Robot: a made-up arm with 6 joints. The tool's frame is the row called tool.
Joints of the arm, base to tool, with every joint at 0 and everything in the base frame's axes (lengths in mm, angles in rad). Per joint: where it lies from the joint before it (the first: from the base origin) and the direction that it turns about. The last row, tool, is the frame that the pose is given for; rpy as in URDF.
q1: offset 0 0 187 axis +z
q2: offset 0 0 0 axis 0 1 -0.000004
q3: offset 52 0 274 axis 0 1 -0.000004
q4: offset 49 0 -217 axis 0 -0.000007 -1
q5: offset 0 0 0 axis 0 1 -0.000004
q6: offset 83 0 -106 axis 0 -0.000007 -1
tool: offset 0 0 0 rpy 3.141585 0 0
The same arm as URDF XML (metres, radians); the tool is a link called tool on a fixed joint. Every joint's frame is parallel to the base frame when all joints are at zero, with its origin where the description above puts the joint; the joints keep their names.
<robot name="arm">
<link name="base"/>
<link name="link1"/>
<link name="link2"/>
<link name="link3"/>
<link name="link4"/>
<link name="link5"/>
<link name="link6"/>
<link name="tool"/>
<joint name="q1" type="continuous"><parent link="base"/><child link="link1"/><origin xyz="0.0000 0.0000 0.1870"/><axis xyz="0 0 1"/></joint>
<joint name="q2" type="continuous"><parent link="link1"/><child link="link2"/><origin xyz="0.0000 0.0000 0.0000"/><axis xyz="0 1 0"/></joint>
<joint name="q3" type="continuous"><parent link="link2"/><child link="link3"/><origin xyz="0.0520 0.0000 0.2740"/><axis xyz="0 1 0"/></joint>
<joint name="q4" type="continuous"><parent link="link3"/><child link="link4"/><origin xyz="0.0490 0.0000 -0.2170"/><axis xyz="0 0 -1"/></joint>
<joint name="q5" type="continuous"><parent link="link4"/><child link="link5"/><origin xyz="0.0000 0.0000 0.0000"/><axis xyz="0 1 0"/></joint>
<joint name="q6" type="continuous"><parent link="link5"/><child link="link6"/><origin xyz="0.0830 0.0000 -0.1060"/><axis xyz="0 0 -1"/></joint>
<joint name="tool_fixed" type="fixed"><parent link="link6"/><child link="tool"/><origin xyz="0.0000 0.0000 0.0000" rpy="3.1416 0.0000 0.0000"/></joint>
</robot>

